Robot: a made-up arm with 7 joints. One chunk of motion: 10 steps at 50 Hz.
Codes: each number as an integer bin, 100 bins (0 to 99) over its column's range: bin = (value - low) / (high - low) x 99, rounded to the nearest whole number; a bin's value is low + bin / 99 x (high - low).
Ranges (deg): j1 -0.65..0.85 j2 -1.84..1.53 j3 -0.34..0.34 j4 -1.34..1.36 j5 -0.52..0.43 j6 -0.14..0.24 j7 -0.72..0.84
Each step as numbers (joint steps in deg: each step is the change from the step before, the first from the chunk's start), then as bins.
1 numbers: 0.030 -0.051 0.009 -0.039 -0.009 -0.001 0.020
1 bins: 45 53 51 48 53 36 47
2 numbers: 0.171 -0.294 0.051 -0.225 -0.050 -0.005 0.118
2 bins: 54 45 57 41 49 35 53
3 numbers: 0.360 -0.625 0.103 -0.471 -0.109 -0.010 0.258
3 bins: 67 36 64 32 43 34 62
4 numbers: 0.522 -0.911 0.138 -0.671 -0.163 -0.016 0.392
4 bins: 77 27 70 25 37 32 71
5 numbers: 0.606 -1.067 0.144 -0.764 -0.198 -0.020 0.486
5 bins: 83 23 70 21 34 31 77
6 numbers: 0.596 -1.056 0.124 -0.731 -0.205 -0.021 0.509
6 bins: 82 23 68 22 33 31 78
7 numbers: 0.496 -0.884 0.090 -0.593 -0.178 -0.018 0.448
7 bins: 76 28 63 27 36 32 74
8 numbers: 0.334 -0.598 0.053 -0.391 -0.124 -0.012 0.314
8 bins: 65 36 57 35 41 33 66
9 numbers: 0.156 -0.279 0.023 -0.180 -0.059 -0.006 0.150
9 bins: 53 46 53 43 48 35 55
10 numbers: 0.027 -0.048 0.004 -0.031 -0.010 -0.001 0.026
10 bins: 45 53 50 48 53 36 47
